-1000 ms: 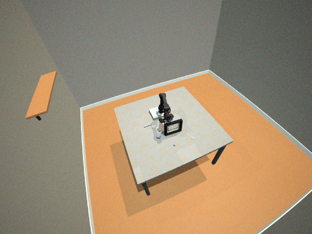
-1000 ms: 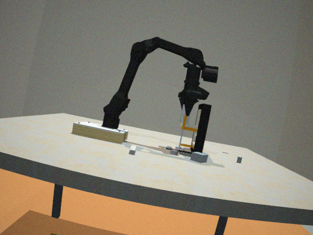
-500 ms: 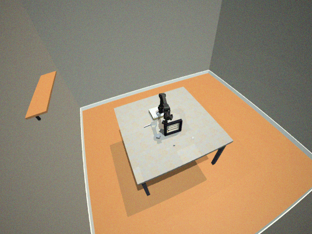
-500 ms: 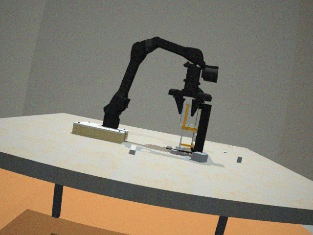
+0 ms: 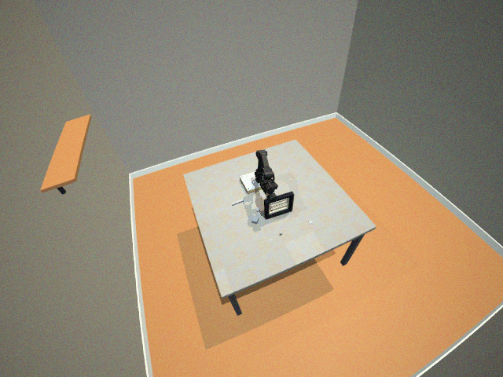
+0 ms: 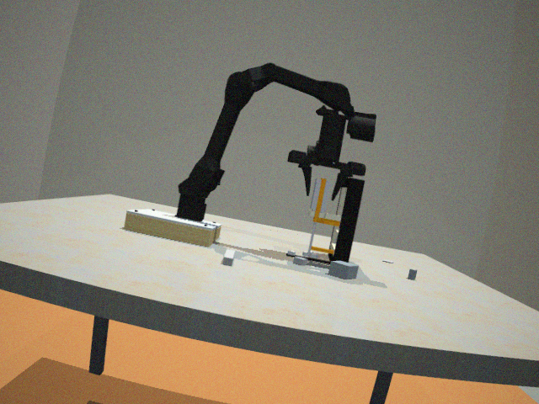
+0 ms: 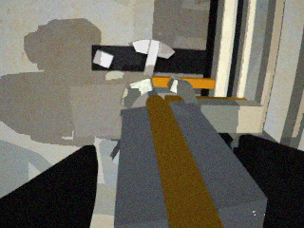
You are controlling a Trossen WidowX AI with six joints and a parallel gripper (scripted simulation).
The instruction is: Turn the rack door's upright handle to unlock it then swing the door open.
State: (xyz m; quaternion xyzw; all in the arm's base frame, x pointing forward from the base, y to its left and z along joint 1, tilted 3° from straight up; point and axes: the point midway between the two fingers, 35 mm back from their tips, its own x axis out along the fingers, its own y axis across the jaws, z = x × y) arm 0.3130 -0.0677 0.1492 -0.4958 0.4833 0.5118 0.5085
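My gripper tip is 3 cm above the upright handle and 1 cm to the right of it.
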